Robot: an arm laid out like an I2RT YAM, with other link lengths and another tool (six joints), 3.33 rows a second.
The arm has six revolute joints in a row. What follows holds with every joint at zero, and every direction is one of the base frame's. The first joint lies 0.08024 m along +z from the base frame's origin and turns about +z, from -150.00 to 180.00 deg. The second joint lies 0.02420 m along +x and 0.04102 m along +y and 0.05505 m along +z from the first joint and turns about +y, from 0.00 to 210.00 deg. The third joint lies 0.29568 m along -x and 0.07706 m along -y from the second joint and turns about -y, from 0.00 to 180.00 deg. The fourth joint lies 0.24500 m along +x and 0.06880 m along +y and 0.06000 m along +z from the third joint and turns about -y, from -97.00 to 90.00 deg. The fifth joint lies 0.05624 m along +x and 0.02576 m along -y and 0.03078 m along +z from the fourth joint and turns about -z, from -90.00 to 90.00 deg. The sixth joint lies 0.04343 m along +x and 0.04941 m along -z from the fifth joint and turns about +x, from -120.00 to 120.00 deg. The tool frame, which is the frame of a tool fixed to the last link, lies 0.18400 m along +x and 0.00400 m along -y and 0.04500 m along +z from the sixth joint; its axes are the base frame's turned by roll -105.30, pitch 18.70 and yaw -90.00 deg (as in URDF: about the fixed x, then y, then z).
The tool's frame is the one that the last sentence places.
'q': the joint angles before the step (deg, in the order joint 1, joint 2, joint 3, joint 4, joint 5, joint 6). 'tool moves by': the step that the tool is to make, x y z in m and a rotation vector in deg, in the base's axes. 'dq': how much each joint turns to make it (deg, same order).
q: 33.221 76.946 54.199 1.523 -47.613 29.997
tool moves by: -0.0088 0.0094 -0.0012 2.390 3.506 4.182
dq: -0.285 2.227 -0.149 3.254 -5.568 3.256
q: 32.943 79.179 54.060 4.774 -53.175 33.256
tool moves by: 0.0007 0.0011 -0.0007 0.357 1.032 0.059
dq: 0.011 0.347 -0.105 0.844 -0.342 1.326
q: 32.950 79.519 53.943 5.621 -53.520 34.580
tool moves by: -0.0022 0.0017 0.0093 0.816 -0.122 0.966
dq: -0.060 0.021 1.234 -0.335 -1.174 0.410
